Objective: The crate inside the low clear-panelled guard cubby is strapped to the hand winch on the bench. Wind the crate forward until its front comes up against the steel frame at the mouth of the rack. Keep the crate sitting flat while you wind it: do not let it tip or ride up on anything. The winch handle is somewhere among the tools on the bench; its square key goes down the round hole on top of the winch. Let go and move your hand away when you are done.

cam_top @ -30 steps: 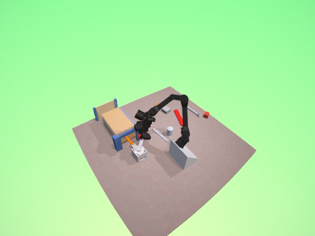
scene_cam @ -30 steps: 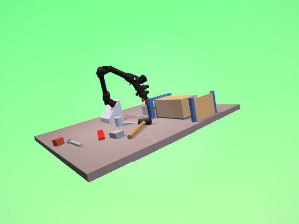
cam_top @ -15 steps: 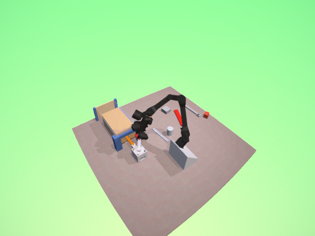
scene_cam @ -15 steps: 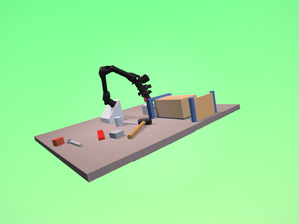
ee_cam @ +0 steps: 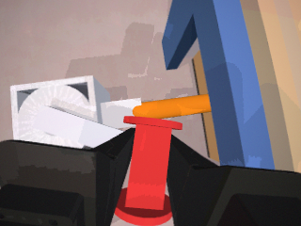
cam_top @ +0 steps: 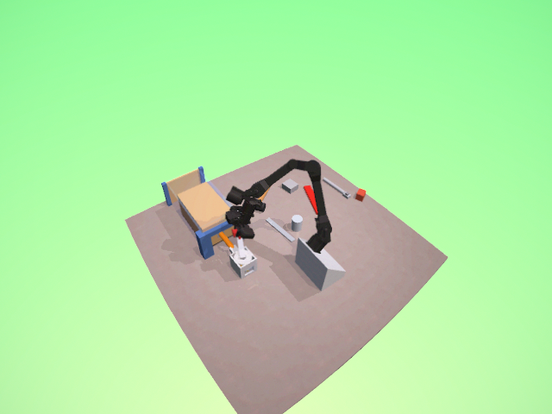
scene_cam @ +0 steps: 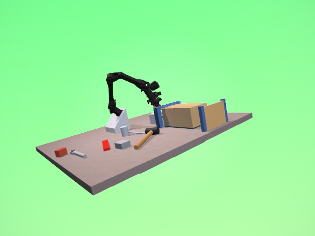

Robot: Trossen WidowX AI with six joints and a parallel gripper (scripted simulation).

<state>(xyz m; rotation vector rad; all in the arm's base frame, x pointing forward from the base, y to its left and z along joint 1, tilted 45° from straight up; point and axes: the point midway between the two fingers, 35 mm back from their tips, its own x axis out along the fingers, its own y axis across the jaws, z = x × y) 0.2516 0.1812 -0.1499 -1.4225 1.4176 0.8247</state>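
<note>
My gripper tip is 40 mm past the winch handle and 30 mm above it. Round my gripper tip: flat steel bar: 260 mm to the right, 130 mm below, 20 mm ahead; white winch: 110 mm behind, 100 mm below, 10 mm to the left; red grip: 20 mm to the right.
</note>
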